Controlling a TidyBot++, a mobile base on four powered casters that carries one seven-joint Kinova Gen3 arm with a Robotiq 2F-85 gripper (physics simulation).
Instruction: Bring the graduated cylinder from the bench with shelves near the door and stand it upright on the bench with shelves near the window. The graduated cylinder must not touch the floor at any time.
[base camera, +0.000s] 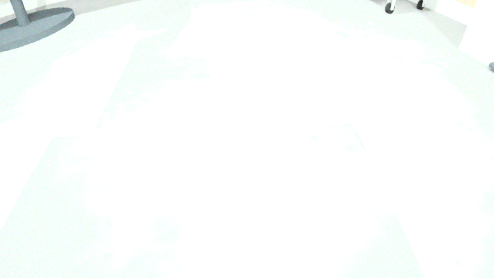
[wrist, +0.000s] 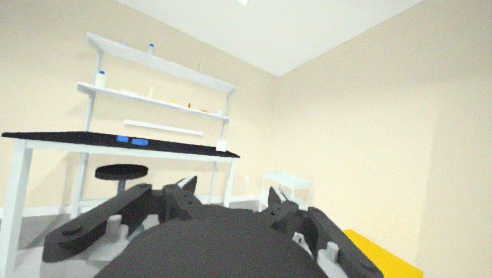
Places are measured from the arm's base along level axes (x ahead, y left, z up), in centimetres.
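Where they show: gripper, fingertip midpoint: (wrist: 232, 189).
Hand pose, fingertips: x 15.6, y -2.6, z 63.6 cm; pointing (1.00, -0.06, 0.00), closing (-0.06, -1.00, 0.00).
Observation:
After its pixels a point has its place.
My gripper (wrist: 232, 189) @[z 63.6, x 15.6, y -2.6 cm] is open and empty at the bottom of the wrist view. Beyond it, on the left, stands a bench with shelves (wrist: 175, 146) @[z 51.7, x 141.9, y 54.2 cm] with a black top and white legs. Two blue items (wrist: 122, 138) @[z 54.3, x 121.8, y 90.2 cm] (wrist: 140, 142) @[z 53.9, x 116.6, y 72.2 cm] and a white container (wrist: 221, 145) @[z 58.6, x 163.7, y 9.2 cm] are on its top. Small bottles and other items are on its two shelves; some are too faint to identify. I cannot make out a graduated cylinder in either view, and I cannot tell from these frames which bench this is.
A black round stool (wrist: 121, 171) @[z 26.3, x 121.5, y 86.4 cm] stands by the bench. A white cart (wrist: 290, 178) @[z 28.0, x 169.2, y -89.4 cm] is near the room corner, and a yellow surface (wrist: 382, 256) @[z 5.3, x 77.1, y -116.9 cm] is at lower right. In the base view, a grey round foot (base camera: 47, 25) @[z -36.7, x 122.5, y 74.0 cm] is at upper left and a castor (base camera: 390, 8) @[z -36.8, x 128.4, y -73.7 cm] at upper right.

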